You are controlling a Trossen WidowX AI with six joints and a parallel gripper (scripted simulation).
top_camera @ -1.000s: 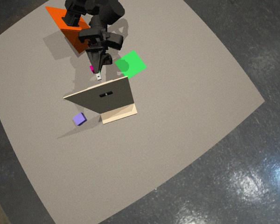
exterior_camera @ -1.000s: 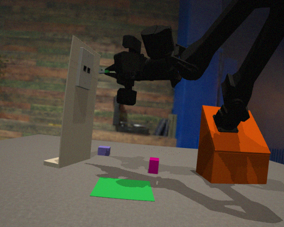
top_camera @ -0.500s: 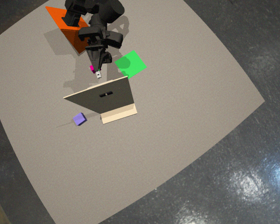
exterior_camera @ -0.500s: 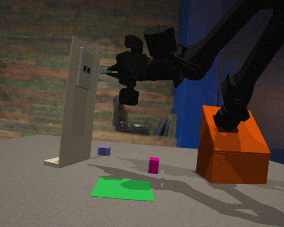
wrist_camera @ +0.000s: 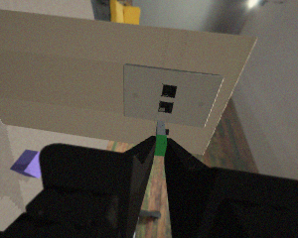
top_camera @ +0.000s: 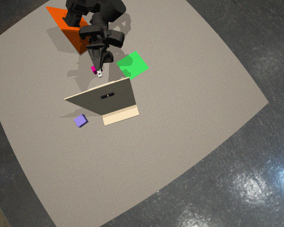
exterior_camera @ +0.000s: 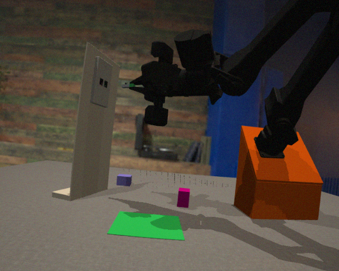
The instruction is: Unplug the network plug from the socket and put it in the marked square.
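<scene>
The green marked square lies 70 mm behind my gripper tip, 160 mm to the left of it and 280 mm below it. Round my gripper tip: upright panel: 80 mm ahead, 30 mm to the right, 110 mm below; green network plug: 10 mm ahead.
</scene>
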